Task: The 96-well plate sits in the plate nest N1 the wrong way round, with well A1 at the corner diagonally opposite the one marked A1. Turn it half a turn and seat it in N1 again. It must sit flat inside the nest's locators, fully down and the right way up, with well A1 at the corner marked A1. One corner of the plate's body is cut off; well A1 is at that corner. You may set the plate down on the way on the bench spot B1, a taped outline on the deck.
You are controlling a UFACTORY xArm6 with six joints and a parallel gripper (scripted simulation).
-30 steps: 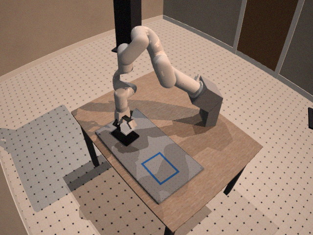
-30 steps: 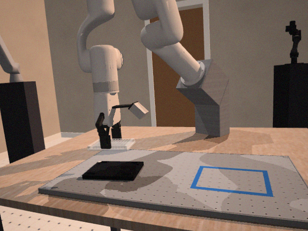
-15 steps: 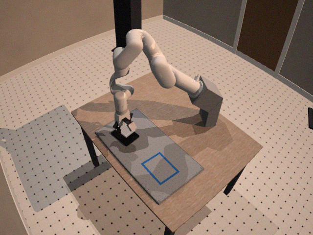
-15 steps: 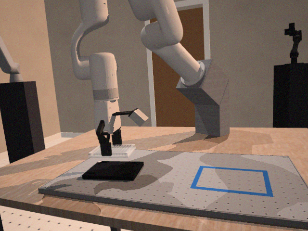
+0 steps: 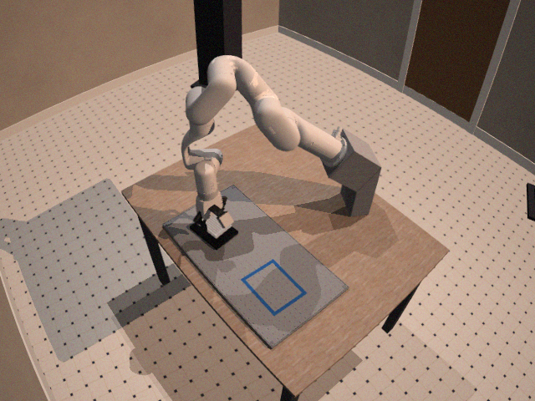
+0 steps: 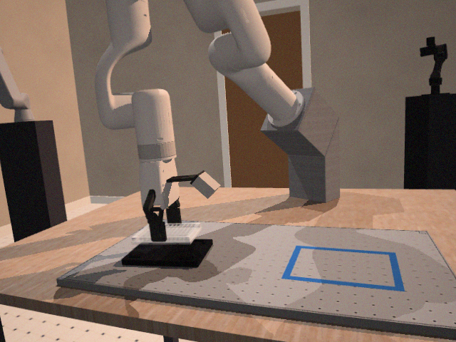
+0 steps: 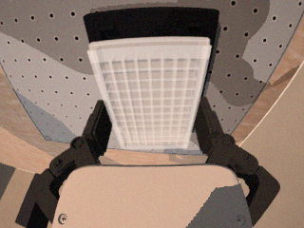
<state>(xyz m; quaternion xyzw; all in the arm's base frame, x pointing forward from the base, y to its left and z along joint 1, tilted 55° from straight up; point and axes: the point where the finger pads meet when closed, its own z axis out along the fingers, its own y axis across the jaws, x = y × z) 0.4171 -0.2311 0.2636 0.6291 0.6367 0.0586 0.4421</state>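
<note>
Now: the black plate nest N1 5 cm below my hand. From my hand the other things lie so: 96-well plate (1 cm below).
</note>
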